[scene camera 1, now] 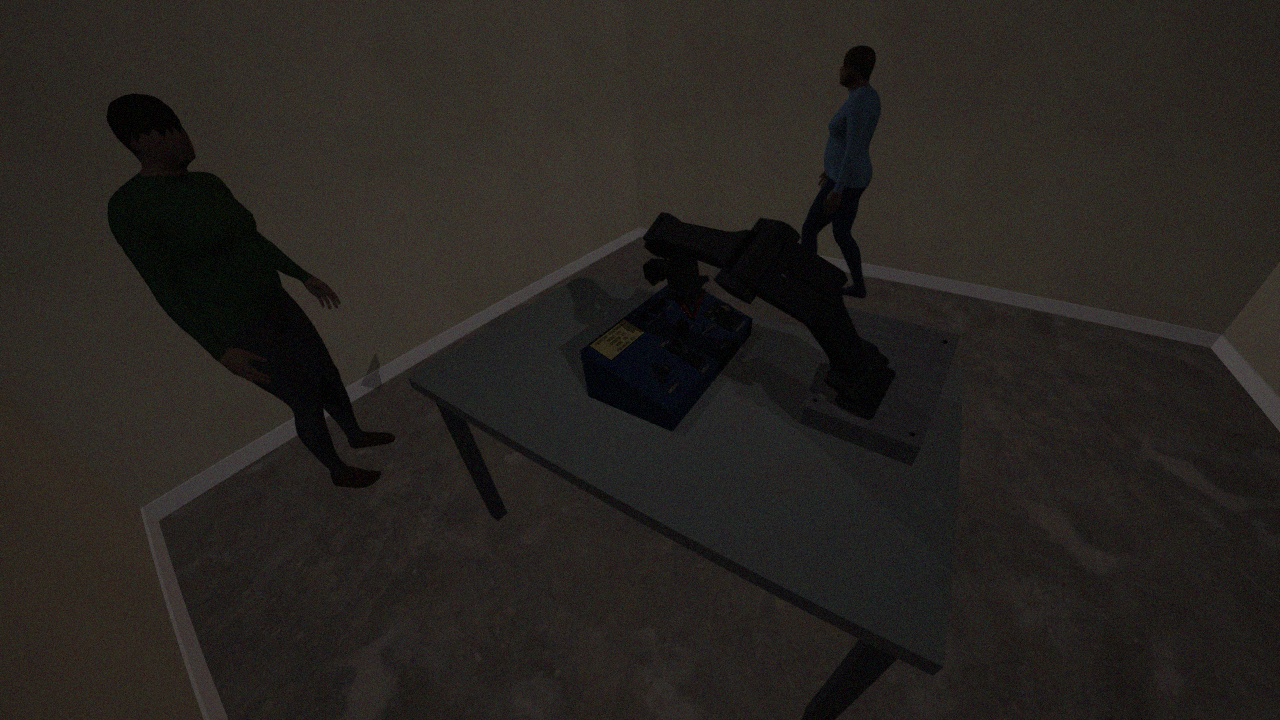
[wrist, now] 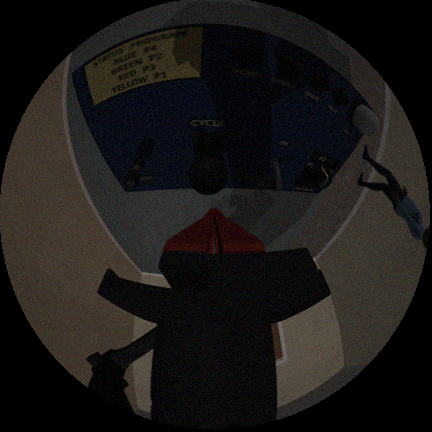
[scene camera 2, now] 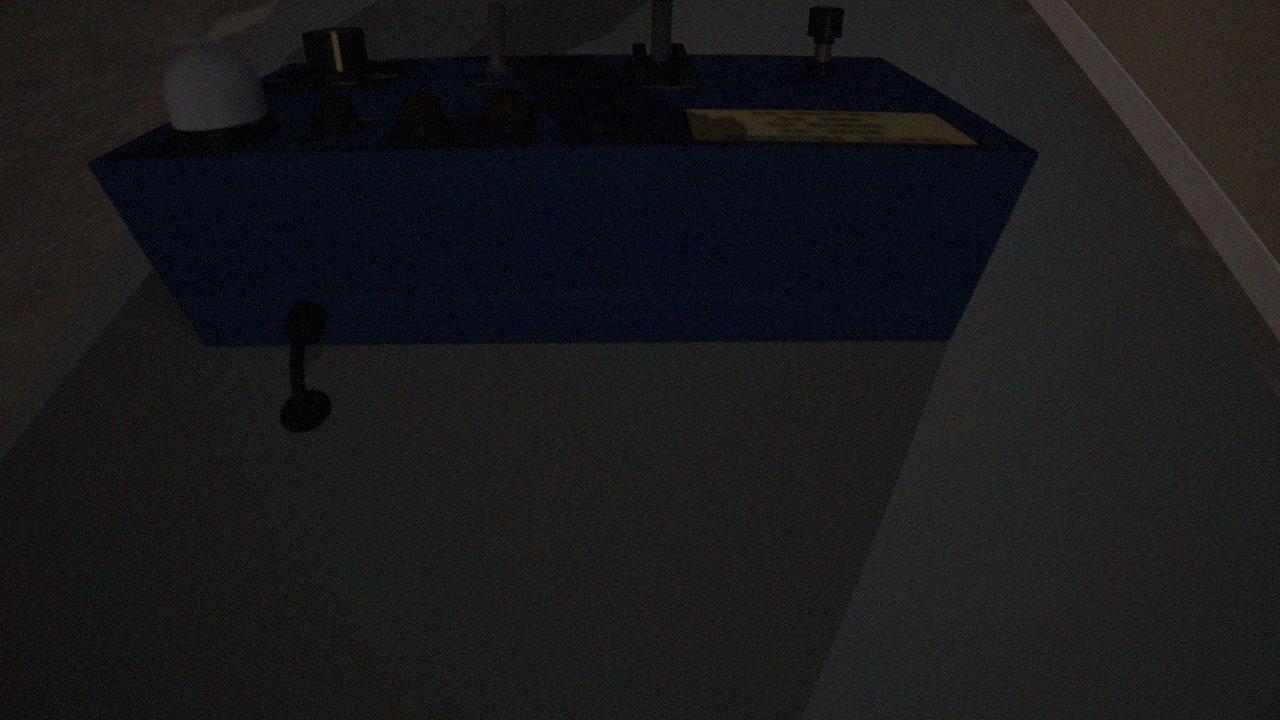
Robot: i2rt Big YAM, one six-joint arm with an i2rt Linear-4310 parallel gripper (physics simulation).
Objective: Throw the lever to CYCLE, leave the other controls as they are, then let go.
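Where they show: gripper, fingertip midpoint: [scene camera 1: 692, 320] [wrist: 213, 212]; arm's base, origin of the base link: [scene camera 1: 864, 388].
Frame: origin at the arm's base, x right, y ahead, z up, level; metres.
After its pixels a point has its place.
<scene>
The lever [scene camera 2: 660, 32] @(z 0.000, x -0.096, y 0.438 m) [wrist: 208, 175] @(z 0.068, x -0.098, y 0.446 m) has a dark round knob and stands on the blue control box [scene camera 1: 626, 394] @(z -0.055, x -0.292, y 0.461 m) [scene camera 2: 572, 241] @(z -0.030, x -0.067, y 0.627 m) [wrist: 165, 110] @(z -0.006, x -0.160, y 0.501 m). In the wrist view its knob shows below the CYCLE label [wrist: 207, 123] @(z -0.014, x -0.104, y 0.487 m); the HOLD label does not show. In scene camera 2 its top is cut off. My gripper [scene camera 1: 687, 309] @(z 0.075, x -0.087, y 0.410 m) [wrist: 213, 212] @(z 0.075, x -0.087, y 0.410 m) is shut, its red fingertips together with nothing between them. In the wrist view the tips are just below the lever's knob, on the side away from the CYCLE label. I cannot tell whether they touch it. The picture is very dark.
The box also bears a mode control [scene camera 2: 824, 40] @(z -0.010, x -0.213, y 0.412 m) [wrist: 140, 162] @(z -0.028, x -0.207, y 0.417 m), a toggle [scene camera 2: 497, 40] @(z -0.013, x 0.023, y 0.437 m) [wrist: 278, 174] @(z -0.010, x 0.024, y 0.434 m), a rotary knob [scene camera 2: 335, 51] @(z -0.007, x 0.133, y 0.472 m), several dark domes, a white dome [scene camera 2: 213, 89] @(z 0.055, x 0.118, y 0.625 m) [wrist: 365, 118] @(z 0.053, x 0.110, y 0.601 m) and a yellow card [scene camera 1: 617, 340] @(z 0.019, x -0.207, y 0.565 m) [scene camera 2: 832, 127] @(z 0.021, x -0.204, y 0.573 m) [wrist: 150, 62] @(z 0.017, x -0.180, y 0.565 m). Two people [scene camera 1: 196, 250] [scene camera 1: 852, 138] stand beyond the table [scene camera 1: 572, 438] @(z -0.120, x -0.440, y 0.509 m).
</scene>
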